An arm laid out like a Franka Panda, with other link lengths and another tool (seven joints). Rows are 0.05 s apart.
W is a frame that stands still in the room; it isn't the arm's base.
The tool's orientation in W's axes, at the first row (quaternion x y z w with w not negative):
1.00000 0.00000 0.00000 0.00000
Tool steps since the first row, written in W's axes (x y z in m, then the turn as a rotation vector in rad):
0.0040 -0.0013 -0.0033 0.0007 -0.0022 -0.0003
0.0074 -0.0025 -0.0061 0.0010 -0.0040 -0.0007
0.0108 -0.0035 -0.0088 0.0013 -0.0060 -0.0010
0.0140 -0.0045 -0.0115 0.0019 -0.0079 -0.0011
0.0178 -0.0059 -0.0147 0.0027 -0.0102 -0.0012
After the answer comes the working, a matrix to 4 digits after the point.
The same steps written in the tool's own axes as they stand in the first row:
0.0040 0.0013 0.0033 0.0007 0.0022 0.0003
0.0074 0.0025 0.0061 0.0010 0.0040 0.0007
0.0108 0.0035 0.0088 0.0013 0.0060 0.0010
0.0140 0.0045 0.0115 0.0019 0.0079 0.0011
0.0178 0.0059 0.0147 0.0027 0.0102 0.0012

The tool's axes in the first row as the columns of a matrix, in W's axes (rounded; the answer above uses it unrounded):
1.0000 0.0000 0.0000
0.0000 -1.0000 0.0000
0.0000 0.0000 -1.0000

